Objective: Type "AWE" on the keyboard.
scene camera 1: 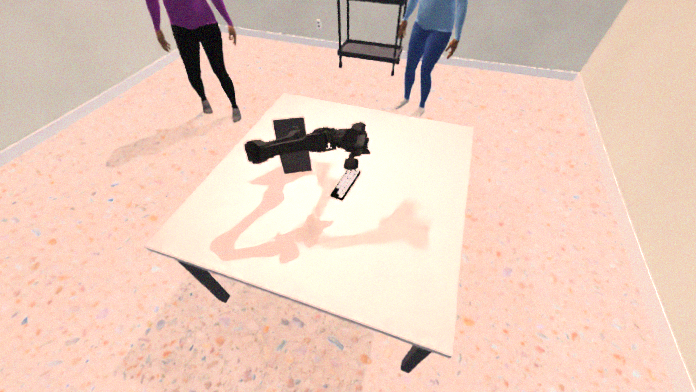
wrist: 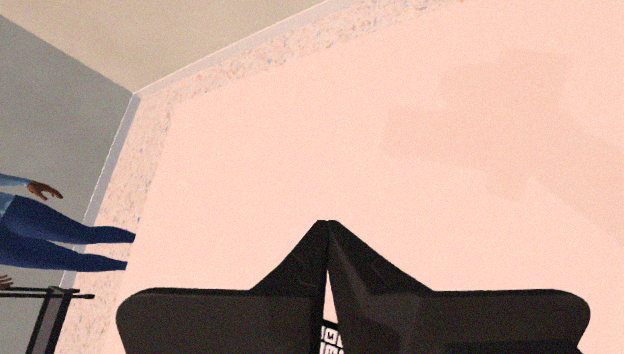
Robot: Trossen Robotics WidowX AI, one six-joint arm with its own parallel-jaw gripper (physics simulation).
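Where they show: gripper, fingertip midpoint: (scene camera 1: 369, 153) (wrist: 326, 229); arm's base, link origin: (scene camera 1: 296, 135).
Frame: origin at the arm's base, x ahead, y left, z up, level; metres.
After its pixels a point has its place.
The keyboard (scene camera 1: 346, 185) @[x 0.263, y -0.083, z -0.204 m], black with white keys, lies flat on the white table (scene camera 1: 385, 280) @[x 0.526, y -0.525, z -0.218 m], slanted, in front of the arm. In the wrist view a few white keys of the keyboard (wrist: 331, 336) @[x 0.290, y -0.001, z -0.202 m] show through the narrow gap between the fingers, at the bottom edge; the fingers hide the rest of it. My gripper (wrist: 326, 229) @[x 0.375, y -0.130, z 0.074 m] is shut and empty, its black fingertips touching. In the scene view the end of the arm stands over the far end of the keyboard. The exact height of the fingertips and which key is under them cannot be told.
The dark base plate (scene camera 1: 297, 162) @[x -0.007, y -0.034, z -0.147 m] of the arm is on the table, left of the keyboard. A person in purple (scene camera 1: 197, 15) and a person in blue (scene camera 1: 425, 45) (wrist: 45, 220) stand behind the table. A black shelf cart (scene camera 1: 370, 56) (wrist: 48, 320) stands near the back wall.
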